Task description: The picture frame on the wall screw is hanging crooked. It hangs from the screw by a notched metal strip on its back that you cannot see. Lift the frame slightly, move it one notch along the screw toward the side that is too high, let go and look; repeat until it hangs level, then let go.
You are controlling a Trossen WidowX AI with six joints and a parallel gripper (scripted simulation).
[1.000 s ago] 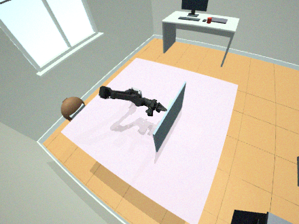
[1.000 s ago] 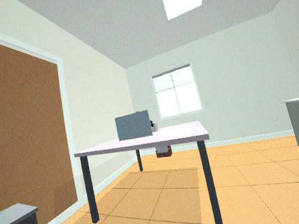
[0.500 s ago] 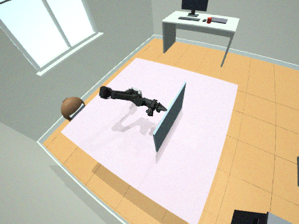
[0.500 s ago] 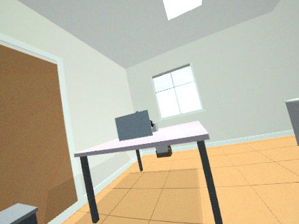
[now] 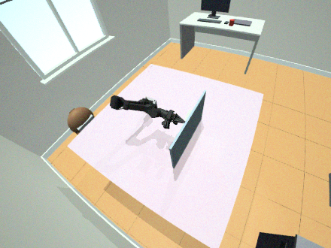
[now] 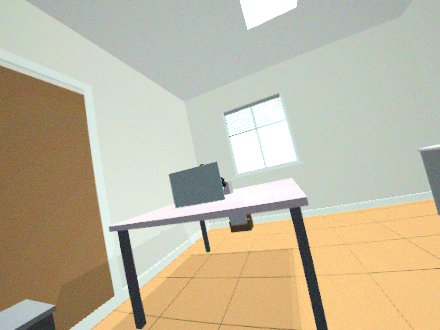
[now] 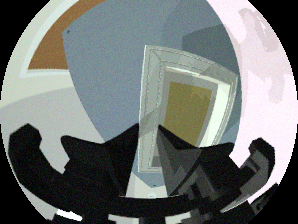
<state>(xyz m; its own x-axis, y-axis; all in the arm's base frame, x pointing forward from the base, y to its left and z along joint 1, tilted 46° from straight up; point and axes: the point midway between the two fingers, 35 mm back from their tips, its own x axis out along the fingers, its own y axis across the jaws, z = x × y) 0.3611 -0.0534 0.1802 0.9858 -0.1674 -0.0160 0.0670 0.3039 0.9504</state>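
My gripper tip is now 5 cm above the picture frame, 2 cm to the right of it and 1 cm short of it. From my gripper tip the other things lie so: grey-blue wall panel (6 cm below, 2 cm ahead).
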